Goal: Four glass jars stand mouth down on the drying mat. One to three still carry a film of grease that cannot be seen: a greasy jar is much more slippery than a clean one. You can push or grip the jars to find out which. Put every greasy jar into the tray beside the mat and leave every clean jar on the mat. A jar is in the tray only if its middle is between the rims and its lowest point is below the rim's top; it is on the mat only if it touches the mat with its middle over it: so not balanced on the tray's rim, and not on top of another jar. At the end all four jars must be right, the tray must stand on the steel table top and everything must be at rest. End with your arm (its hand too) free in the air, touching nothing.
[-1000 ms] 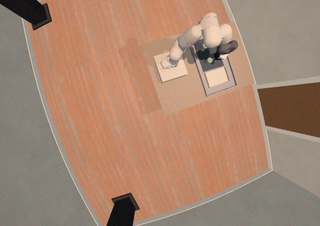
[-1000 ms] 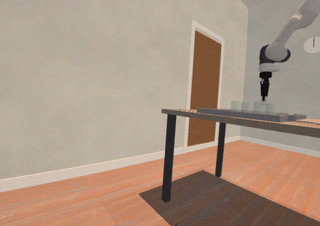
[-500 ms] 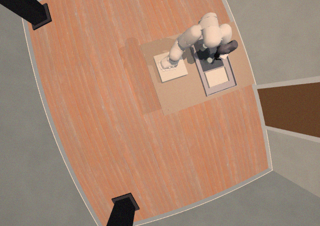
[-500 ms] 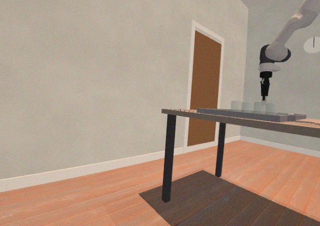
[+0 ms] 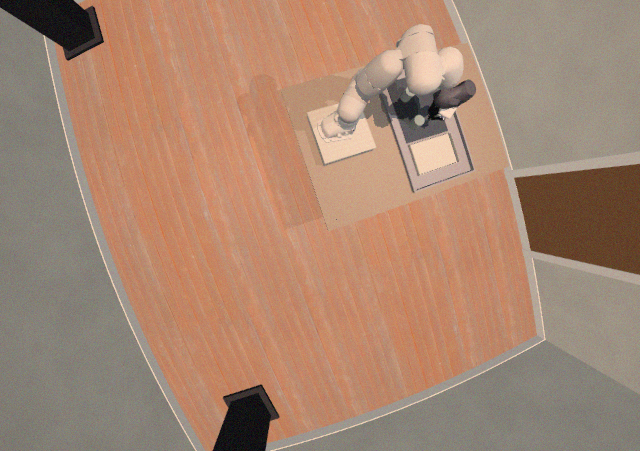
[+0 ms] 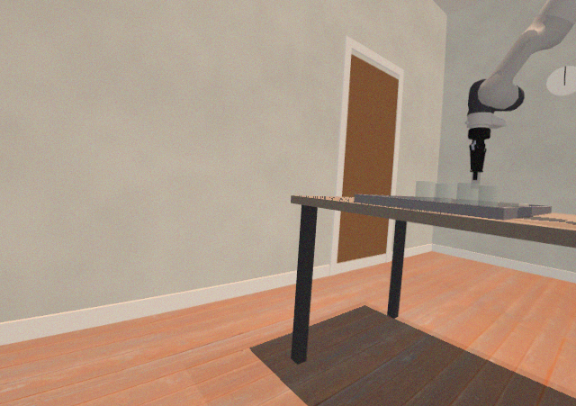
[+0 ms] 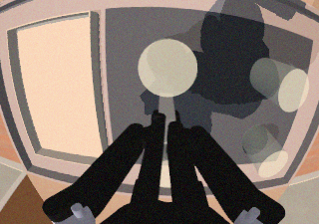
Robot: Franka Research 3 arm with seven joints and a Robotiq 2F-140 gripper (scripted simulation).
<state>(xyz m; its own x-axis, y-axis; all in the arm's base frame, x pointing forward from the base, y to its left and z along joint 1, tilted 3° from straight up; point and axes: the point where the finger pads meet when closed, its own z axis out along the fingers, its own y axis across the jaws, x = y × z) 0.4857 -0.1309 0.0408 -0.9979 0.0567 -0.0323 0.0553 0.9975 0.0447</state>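
The grey drying mat lies 110 mm below my hand, 100 mm to the left of it and 30 mm ahead of it. Also, from my hand: tray (220 mm to the right, 100 mm below, 20 mm ahead).
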